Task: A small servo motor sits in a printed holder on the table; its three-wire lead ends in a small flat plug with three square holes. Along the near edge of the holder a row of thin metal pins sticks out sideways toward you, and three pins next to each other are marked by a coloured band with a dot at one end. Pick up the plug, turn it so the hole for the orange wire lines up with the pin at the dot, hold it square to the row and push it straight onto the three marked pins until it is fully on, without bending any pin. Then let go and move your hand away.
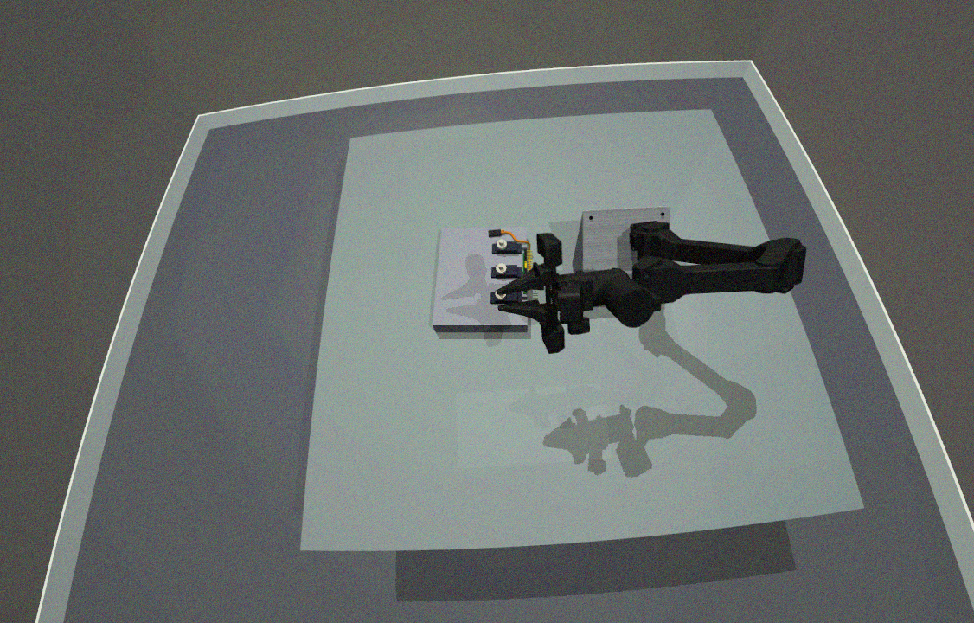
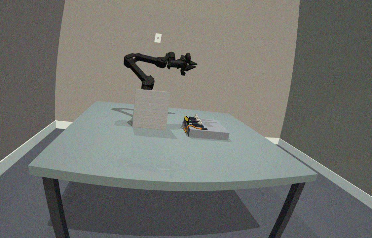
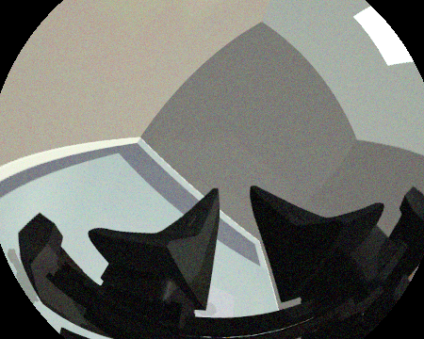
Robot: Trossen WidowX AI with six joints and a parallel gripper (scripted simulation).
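My gripper tip is 340 mm above the yellow band, 260 mm to the left of it and 80 mm past it. The rest, counted from my gripper tip: grey printed holder: 390 mm below, 270 mm to the right, 80 mm ahead.
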